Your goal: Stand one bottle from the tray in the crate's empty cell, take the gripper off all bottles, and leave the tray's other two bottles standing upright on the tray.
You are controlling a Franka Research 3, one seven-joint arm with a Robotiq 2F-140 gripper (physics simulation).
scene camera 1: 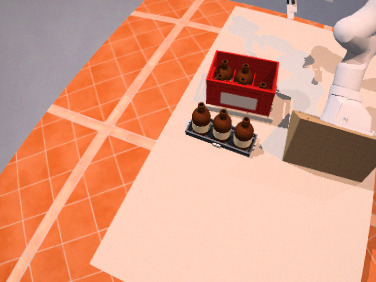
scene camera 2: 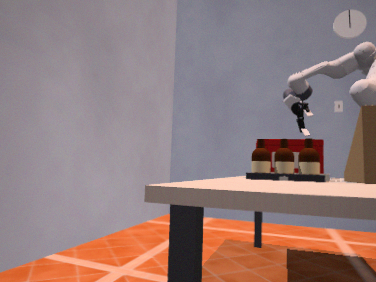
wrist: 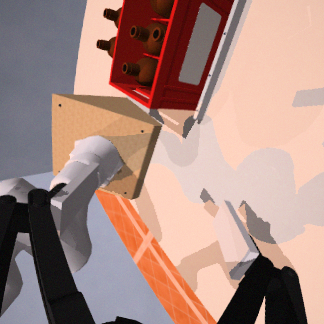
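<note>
Three brown bottles with cream labels, the left (scene camera 1: 201,120) (scene camera 2: 261,162), middle (scene camera 1: 222,126) (scene camera 2: 284,162) and right (scene camera 1: 244,134) (scene camera 2: 308,162), stand upright on the dark tray (scene camera 1: 230,149) (scene camera 2: 255,177). The red crate (scene camera 1: 215,96) (scene camera 2: 272,145) (wrist: 172,96) stands behind the tray and holds several brown bottles; its back right cell looks empty in the first scene view. My gripper (scene camera 2: 307,123) (wrist: 158,194) is open with nothing between its fingers. It hangs above and behind the crate, apart from all bottles; part of it shows at the first scene view's top edge.
A tan block (scene camera 1: 327,150) (scene camera 2: 357,155) (wrist: 100,120) under the arm's base stands right of the crate and tray in the scene views. A grey rail (wrist: 222,60) runs along the crate's back side. The table's left edge lies beyond the tray.
</note>
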